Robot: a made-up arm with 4 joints. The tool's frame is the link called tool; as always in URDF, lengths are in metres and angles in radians. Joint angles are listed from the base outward. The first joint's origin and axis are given. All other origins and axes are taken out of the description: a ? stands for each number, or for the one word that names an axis. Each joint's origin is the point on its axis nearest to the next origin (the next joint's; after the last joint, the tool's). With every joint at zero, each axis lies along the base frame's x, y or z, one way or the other. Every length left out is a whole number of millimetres.
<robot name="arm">
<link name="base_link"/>
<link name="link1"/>
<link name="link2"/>
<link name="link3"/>
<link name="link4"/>
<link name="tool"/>
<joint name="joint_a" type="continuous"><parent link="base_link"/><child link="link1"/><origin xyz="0 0.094 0.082"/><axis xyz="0 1 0"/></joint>
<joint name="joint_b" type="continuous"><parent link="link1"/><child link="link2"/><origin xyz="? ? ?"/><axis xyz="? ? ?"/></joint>
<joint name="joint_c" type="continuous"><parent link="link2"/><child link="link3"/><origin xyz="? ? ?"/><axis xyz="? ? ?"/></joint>
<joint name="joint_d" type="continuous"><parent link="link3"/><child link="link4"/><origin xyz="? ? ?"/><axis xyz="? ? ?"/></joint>
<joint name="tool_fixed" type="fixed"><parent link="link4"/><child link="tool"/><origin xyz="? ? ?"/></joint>
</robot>
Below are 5 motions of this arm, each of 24 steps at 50 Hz.
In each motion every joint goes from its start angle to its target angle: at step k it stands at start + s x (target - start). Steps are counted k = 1, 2, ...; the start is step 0. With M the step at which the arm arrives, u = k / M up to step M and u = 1 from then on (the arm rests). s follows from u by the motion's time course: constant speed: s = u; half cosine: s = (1 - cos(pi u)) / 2; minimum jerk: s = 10 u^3 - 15 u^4 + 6 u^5.
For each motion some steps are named. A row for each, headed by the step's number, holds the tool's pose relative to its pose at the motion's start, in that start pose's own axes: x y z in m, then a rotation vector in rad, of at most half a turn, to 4 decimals.
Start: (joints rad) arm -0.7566 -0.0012 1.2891 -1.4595
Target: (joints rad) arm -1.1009 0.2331 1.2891 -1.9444
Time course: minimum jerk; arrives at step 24
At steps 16, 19, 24:
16: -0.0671 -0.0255 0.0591 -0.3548 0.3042 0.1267
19: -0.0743 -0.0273 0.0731 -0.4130 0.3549 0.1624
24: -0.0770 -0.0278 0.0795 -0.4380 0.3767 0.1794

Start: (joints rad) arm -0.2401 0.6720 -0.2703 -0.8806
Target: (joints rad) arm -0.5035 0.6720 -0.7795 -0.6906
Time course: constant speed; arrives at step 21
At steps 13, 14, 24:
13: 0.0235 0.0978 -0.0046 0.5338 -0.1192 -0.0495
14: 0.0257 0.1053 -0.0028 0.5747 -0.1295 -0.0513
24: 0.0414 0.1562 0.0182 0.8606 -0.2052 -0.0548

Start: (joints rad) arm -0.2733 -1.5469 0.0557 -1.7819
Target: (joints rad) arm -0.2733 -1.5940 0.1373 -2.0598
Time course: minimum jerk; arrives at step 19
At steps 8, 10, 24:
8: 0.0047 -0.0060 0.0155 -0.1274 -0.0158 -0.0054
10: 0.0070 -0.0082 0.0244 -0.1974 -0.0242 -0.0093
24: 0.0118 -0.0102 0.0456 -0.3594 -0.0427 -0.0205

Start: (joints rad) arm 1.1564 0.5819 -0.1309 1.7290
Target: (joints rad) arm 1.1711 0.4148 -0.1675 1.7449
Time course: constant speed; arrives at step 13
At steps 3, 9, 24:
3: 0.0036 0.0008 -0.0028 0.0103 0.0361 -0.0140
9: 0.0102 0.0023 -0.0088 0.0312 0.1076 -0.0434
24: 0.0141 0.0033 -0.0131 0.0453 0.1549 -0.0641

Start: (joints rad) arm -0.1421 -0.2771 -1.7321 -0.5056
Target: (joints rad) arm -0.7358 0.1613 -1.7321 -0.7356
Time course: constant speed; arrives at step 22
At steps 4, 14, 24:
4: 0.0049 0.0090 0.0130 -0.0671 -0.1119 0.0696
14: 0.0068 0.0335 0.0418 -0.1957 -0.4048 0.2318
24: -0.0010 0.0516 0.0589 -0.2542 -0.6479 0.3479

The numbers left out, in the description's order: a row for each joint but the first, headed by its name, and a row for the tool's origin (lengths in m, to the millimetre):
joint_b: xyz 0.115 0 0.031, axis 0 0 -1
joint_c: xyz -0.012 -0.273 0, axis -1 0 0
joint_d: xyz 0 0.011 -0.209, axis 1 0 0
tool: xyz 0 -0.165 -0.07

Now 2 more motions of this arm.
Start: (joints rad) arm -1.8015 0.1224 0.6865 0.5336
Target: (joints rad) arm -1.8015 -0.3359 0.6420 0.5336
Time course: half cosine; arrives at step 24
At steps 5, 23, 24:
5: 0.0270 0.0012 -0.0012 0.0046 -0.0071 0.0468
23: 0.2484 0.0631 -0.0034 0.0435 -0.0595 0.4525
24: 0.2494 0.0636 -0.0034 0.0437 -0.0597 0.4544

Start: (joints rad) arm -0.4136 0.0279 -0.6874 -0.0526
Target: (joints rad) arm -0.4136 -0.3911 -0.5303 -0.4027
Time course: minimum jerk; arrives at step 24
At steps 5, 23, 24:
5: 0.0062 -0.0045 0.0054 -0.0327 0.0157 0.0220
23: 0.1281 -0.0282 0.0749 -0.4994 0.1575 0.3928
24: 0.1282 -0.0282 0.0749 -0.4997 0.1575 0.3931

